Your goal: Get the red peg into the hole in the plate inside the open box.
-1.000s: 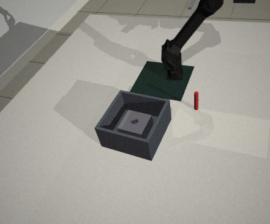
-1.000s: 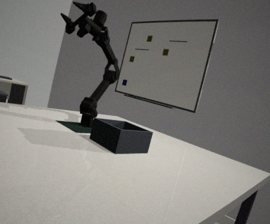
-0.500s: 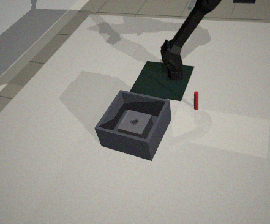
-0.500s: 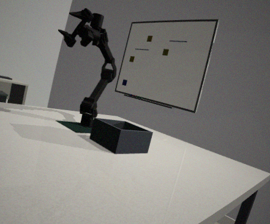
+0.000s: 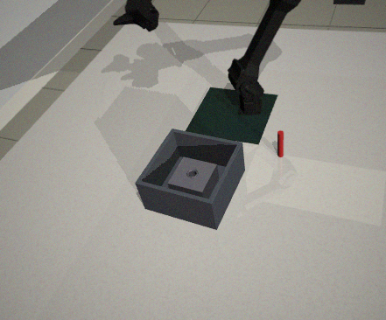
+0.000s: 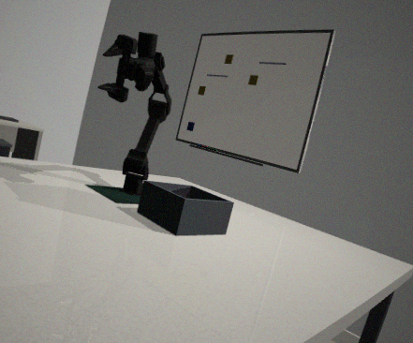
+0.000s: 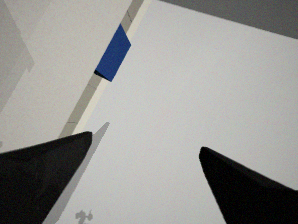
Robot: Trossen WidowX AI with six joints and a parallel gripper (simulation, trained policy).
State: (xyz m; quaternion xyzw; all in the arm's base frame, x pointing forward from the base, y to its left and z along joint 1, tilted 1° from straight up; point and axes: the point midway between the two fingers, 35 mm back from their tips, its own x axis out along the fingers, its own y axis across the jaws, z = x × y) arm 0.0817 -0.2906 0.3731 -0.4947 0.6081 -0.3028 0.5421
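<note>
The red peg lies 410 mm to the left of my gripper tip, 320 mm below it and 110 mm ahead of it. The rest, counted from my gripper tip: dark grey box (340 mm below, 230 mm ahead, 210 mm to the left); grey plate (320 mm below, 230 mm ahead, 210 mm to the left).
</note>
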